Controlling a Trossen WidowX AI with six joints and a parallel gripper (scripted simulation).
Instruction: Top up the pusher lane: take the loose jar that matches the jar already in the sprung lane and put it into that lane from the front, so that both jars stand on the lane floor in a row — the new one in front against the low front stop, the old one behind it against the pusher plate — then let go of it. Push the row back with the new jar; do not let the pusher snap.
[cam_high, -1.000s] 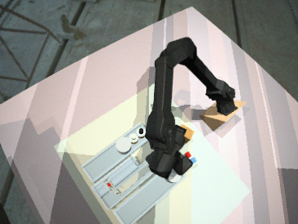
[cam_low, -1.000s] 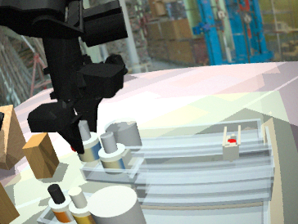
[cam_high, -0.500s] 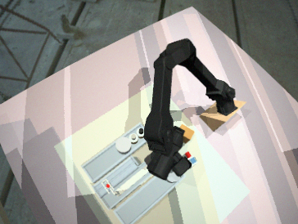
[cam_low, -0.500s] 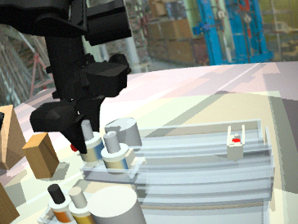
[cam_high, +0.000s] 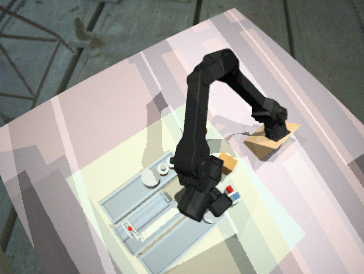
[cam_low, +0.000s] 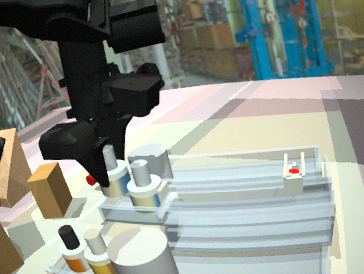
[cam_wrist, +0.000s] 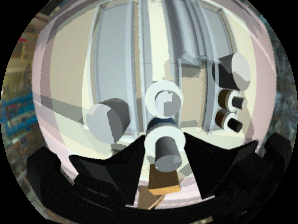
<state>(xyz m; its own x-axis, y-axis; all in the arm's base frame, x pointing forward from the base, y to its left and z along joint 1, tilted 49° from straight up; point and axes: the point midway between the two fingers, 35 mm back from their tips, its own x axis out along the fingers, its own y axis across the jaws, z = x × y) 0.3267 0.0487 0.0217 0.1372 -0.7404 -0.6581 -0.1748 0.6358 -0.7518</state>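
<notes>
The sprung lane lies 160 mm ahead of my gripper tip and 40 mm below it. Also, from my gripper tip: red mark (230 mm ahead, 10 mm above).
</notes>
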